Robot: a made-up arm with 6 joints.
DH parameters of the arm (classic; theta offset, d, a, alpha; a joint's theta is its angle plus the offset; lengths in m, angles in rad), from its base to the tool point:
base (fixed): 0.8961 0 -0.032 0
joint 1: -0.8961 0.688 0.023 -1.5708
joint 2: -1.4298 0 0.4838 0
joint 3: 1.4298 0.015 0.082 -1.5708
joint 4: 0 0.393 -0.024 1.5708
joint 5: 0 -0.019 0.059 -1.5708
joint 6: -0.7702 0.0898 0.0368 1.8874
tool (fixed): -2.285 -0.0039 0 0
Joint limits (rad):
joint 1: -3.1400..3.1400
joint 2: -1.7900..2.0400
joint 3: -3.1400..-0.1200
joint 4: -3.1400..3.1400
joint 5: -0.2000..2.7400
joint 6: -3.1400..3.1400
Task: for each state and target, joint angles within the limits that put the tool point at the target. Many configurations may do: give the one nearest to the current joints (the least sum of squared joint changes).
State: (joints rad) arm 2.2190 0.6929 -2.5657 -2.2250 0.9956 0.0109
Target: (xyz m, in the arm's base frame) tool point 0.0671 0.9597 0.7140
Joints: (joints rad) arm 1.5181 1.0911 -2.1931 -2.1619 1.0287 -0.0371
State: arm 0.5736 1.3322 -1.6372 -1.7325 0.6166 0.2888
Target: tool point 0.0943 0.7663 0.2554
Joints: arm 1.3934 1.4197 -1.8430 -1.7309 0.5281 0.3293
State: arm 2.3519 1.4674 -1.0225 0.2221 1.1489 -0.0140
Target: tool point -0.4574 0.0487 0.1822
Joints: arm 2.8820 1.4275 -1.2637 0.3136 1.1245 -0.0429
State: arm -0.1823 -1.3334 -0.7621 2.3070 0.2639 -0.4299
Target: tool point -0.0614 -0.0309 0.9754
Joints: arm -0.2575 -1.6844 -0.3228 2.3599 0.2195 -0.4190
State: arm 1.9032 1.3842 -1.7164 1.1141 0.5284 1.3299
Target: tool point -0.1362 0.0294 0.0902
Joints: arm 2.3318 1.8742 -1.1055 1.2560 0.9494 1.3787
